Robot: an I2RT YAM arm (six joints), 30 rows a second.
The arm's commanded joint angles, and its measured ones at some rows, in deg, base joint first. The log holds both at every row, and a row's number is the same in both.
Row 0, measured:
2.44, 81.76, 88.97, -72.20, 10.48, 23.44
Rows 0 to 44, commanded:
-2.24, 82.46, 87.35, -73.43, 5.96, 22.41
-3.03, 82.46, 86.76, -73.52, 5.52, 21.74
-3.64, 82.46, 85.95, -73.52, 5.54, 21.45
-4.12, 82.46, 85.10, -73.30, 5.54, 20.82
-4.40, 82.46, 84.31, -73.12, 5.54, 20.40
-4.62, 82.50, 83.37, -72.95, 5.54, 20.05
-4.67, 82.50, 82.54, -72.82, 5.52, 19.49
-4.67, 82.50, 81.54, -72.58, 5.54, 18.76
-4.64, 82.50, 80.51, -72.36, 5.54, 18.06
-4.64, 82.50, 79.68, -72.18, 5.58, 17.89
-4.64, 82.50, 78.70, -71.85, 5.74, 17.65
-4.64, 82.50, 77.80, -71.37, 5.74, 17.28
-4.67, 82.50, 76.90, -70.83, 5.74, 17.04
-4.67, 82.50, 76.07, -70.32, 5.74, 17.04
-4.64, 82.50, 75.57, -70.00, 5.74, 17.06
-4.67, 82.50, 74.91, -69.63, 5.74, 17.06
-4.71, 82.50, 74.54, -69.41, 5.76, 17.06
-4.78, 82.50, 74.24, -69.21, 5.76, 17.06
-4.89, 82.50, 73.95, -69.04, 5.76, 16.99
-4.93, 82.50, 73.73, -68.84, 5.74, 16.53
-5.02, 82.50, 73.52, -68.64, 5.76, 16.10
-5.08, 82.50, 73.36, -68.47, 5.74, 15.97
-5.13, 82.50, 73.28, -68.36, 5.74, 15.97
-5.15, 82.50, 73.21, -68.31, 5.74, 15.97
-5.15, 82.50, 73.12, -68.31, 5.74, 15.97
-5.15, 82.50, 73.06, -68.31, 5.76, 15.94
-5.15, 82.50, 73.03, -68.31, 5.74, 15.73
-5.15, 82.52, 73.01, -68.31, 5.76, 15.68
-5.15, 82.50, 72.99, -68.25, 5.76, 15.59
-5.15, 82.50, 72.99, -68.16, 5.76, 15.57
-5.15, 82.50, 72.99, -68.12, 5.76, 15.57
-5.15, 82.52, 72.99, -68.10, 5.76, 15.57
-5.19, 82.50, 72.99, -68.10, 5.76, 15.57
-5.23, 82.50, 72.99, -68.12, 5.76, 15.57
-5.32, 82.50, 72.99, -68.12, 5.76, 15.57
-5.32, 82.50, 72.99, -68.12, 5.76, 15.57
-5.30, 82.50, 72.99, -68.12, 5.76, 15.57
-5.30, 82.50, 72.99, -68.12, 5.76, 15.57
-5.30, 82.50, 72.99, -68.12, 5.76, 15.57
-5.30, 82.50, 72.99, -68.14, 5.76, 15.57
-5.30, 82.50, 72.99, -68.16, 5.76, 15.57
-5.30, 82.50, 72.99, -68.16, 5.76, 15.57
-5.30, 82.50, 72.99, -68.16, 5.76, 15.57
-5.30, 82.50, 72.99, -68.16, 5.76, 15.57
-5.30, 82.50, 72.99, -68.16, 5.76, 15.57
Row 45, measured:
-4.82, 82.13, 73.32, -68.16, 5.80, 16.19
